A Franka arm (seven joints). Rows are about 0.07 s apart.
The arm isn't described. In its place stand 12 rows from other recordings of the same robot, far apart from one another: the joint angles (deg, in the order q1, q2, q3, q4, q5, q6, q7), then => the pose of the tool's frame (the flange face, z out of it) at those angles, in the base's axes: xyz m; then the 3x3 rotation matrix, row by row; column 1 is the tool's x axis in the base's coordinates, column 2 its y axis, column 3 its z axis.
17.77, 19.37, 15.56, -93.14, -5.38, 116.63, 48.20 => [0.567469 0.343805 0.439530], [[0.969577 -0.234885 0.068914], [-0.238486 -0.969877 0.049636], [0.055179 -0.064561 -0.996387]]
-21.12, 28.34, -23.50, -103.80, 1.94, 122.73, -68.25 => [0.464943 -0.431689 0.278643], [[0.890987 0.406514 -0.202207], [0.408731 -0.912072 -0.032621], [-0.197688 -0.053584 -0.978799]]
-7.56, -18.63, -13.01, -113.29, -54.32, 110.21, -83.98 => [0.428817 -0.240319 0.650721], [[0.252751 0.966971 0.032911], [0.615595 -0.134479 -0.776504], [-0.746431 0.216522 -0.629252]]
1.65, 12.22, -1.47, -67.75, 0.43, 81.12, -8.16 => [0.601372 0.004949 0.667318], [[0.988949 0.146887 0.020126], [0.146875 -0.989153 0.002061], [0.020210 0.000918 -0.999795]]
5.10, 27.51, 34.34, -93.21, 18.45, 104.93, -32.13 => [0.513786 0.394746 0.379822], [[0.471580 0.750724 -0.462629], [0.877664 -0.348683 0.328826], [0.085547 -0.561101 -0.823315]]
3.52, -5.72, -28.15, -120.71, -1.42, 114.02, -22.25 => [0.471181 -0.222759 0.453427], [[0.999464 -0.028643 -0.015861], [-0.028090 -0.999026 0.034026], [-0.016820 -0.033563 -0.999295]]
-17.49, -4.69, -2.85, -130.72, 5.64, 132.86, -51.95 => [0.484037 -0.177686 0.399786], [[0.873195 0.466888 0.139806], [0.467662 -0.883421 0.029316], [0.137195 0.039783 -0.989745]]
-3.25, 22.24, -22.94, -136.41, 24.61, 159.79, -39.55 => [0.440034 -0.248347 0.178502], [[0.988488 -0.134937 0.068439], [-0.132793 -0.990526 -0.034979], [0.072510 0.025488 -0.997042]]
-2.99, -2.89, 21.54, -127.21, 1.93, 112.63, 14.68 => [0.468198 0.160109 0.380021], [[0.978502 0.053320 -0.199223], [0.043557 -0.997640 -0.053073], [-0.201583 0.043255 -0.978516]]
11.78, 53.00, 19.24, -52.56, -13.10, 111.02, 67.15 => [0.734214 0.297532 0.354368], [[0.759498 -0.643165 0.097478], [-0.650429 -0.753193 0.098197], [0.010263 -0.137983 -0.990381]]
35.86, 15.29, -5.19, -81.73, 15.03, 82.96, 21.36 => [0.508944 0.344839 0.529669], [[0.935375 0.140266 -0.324651], [0.174841 -0.981362 0.079748], [-0.307414 -0.131356 -0.942466]]
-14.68, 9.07, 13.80, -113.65, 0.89, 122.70, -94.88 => [0.586538 -0.012175 0.389485], [[-0.058566 0.998270 0.005126], [0.997021 0.058233 0.050576], [0.050190 0.008073 -0.998707]]
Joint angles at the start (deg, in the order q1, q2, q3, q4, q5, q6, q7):
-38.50 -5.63 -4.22 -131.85 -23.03 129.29 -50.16
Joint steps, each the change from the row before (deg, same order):
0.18 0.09 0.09 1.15 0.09 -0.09 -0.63
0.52 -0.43 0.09 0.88 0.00 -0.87 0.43
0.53 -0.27 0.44 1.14 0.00 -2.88 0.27
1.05 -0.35 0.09 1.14 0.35 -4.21 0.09
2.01 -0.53 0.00 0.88 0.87 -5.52 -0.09
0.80 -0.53 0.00 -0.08 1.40 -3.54 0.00
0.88 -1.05 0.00 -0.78 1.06 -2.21 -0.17
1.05 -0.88 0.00 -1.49 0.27 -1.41 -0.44
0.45 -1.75 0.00 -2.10 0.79 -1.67 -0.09
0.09 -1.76 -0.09 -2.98 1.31 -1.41 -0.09
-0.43 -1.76 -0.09 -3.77 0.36 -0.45 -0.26
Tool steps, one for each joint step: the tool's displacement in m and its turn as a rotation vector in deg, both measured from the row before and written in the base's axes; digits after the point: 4 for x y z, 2 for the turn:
0.0053 -0.0018 0.0082 -0.55 -0.57 0.78
0.0045 0.0021 0.0096 -0.52 -0.39 -0.08
0.0038 0.0046 0.0073 0.31 1.28 -0.22
0.0020 0.0069 0.0062 1.12 2.16 -0.50
0.0032 0.0150 0.0041 2.14 3.09 -0.11
-0.0030 0.0093 -0.0009 2.24 1.90 -0.97
-0.0031 0.0111 -0.0002 1.63 1.12 -0.10
-0.0034 0.0124 -0.0059 1.31 1.62 0.96
-0.0102 0.0114 -0.0040 1.57 1.31 -0.28
-0.0147 0.0113 -0.0107 2.35 1.55 -0.89
-0.0187 0.0088 -0.0154 1.79 1.82 -0.51

